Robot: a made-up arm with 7 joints. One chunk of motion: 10 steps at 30 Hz.
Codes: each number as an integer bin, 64 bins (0 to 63) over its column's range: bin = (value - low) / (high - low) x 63, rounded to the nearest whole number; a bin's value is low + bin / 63 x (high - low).
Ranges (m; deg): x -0.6..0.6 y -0.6..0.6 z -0.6..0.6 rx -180..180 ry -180..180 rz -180..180
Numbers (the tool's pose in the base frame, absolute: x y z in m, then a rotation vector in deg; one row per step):
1: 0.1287 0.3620 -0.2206 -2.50 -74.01 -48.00
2: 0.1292 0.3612 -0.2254 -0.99 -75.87 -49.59
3: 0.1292 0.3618 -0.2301 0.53 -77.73 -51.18
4: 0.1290 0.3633 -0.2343 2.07 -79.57 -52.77
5: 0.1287 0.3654 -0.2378 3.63 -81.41 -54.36
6: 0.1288 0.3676 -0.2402 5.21 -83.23 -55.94
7: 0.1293 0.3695 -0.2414 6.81 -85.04 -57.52
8: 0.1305 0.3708 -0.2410 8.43 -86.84 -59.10
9: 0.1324 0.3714 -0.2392 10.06 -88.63 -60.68
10: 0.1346 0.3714 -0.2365 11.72 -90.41 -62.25
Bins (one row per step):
1: 38 51 20 31 19 23
2: 38 50 20 31 18 23
3: 38 50 19 32 18 23
4: 38 51 19 32 18 22
5: 38 51 19 32 17 22
6: 38 51 19 32 17 22
7: 38 51 19 33 17 21
8: 38 51 19 33 16 21
9: 38 51 19 33 16 21
10: 39 51 19 34 16 21

